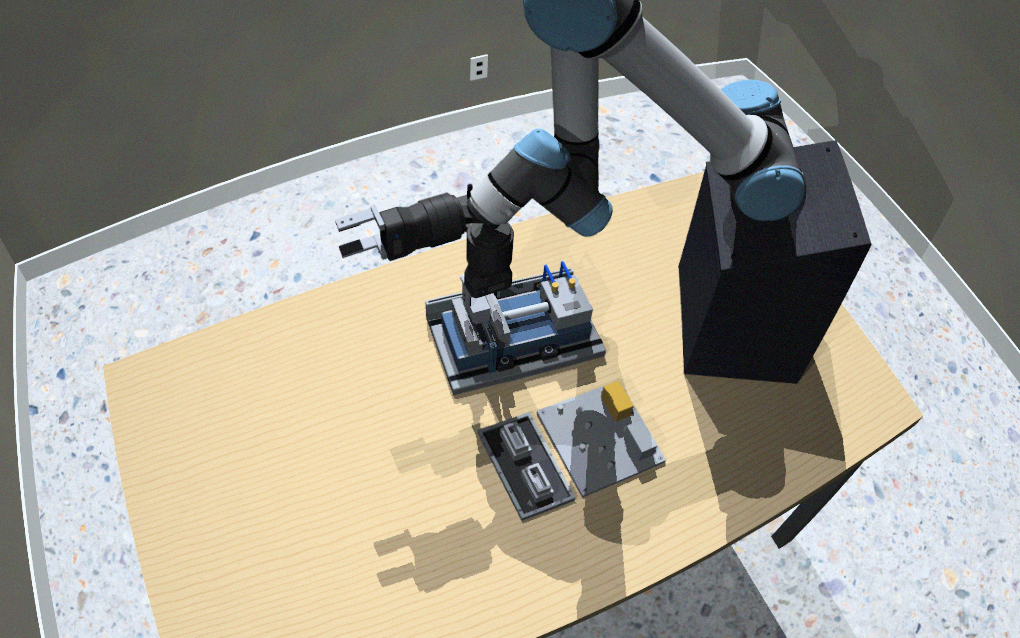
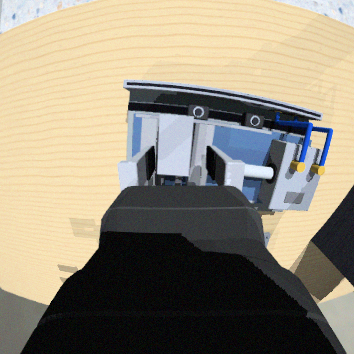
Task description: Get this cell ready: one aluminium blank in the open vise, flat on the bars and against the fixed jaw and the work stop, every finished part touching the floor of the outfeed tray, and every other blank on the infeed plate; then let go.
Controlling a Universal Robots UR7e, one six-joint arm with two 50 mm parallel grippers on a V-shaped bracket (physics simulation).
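Frame: origin at the arm's base, x ahead, y left, z up, level; centimetres.
Seen in the pictures: hand at its tool point: [image 1: 481, 291] [image 2: 180, 160].
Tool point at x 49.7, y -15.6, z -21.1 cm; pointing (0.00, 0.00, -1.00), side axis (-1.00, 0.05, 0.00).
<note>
Offsets run from my tool point to a thing's top centre. "*": to the spot under its first point.
A grey aluminium blank {dx +0.5, dy -0.9, dz -2.6 cm} [image 1: 482, 306] [image 2: 175, 145] sits in the open vise {dx -6.3, dy +2.3, dz -4.2 cm} [image 1: 543, 347] [image 2: 294, 185], between the fixed jaw [image 2: 145, 131] and the moving jaw [image 1: 498, 320]. Whether it touches the fixed jaw, the bars or the work stop is hidden. My gripper [image 2: 181, 164] is open above the vise, its fingers on either side of the blank with gaps. Two finished parts {* dx +5.2, dy +23.8, dz -11.4 cm} [image 1: 515, 440] {* dx +5.7, dy +32.7, dz -11.4 cm} [image 1: 537, 481] with pockets lie apart in the dark outfeed tray {* dx +6.1, dy +37.3, dz -13.0 cm} [image 1: 547, 507]; floor contact cannot be told. Another grey blank {dx -14.5, dy +34.0, dz -9.8 cm} [image 1: 641, 440] lies on the infeed plate {dx -9.6, dy +29.1, dz -13.3 cm} [image 1: 564, 434].
A yellow block {dx -15.1, dy +24.9, dz -9.8 cm} [image 1: 617, 400] and small pins are on the infeed plate. Blue hoses {* dx -17.7, dy -0.6, dz -3.3 cm} [image 1: 564, 269] [image 2: 327, 145] with brass fittings rise from the vise's right end. The bracket's second gripper [image 1: 356, 235] points left, open and empty. The arm's dark pedestal [image 1: 752, 315] stands at the right.
</note>
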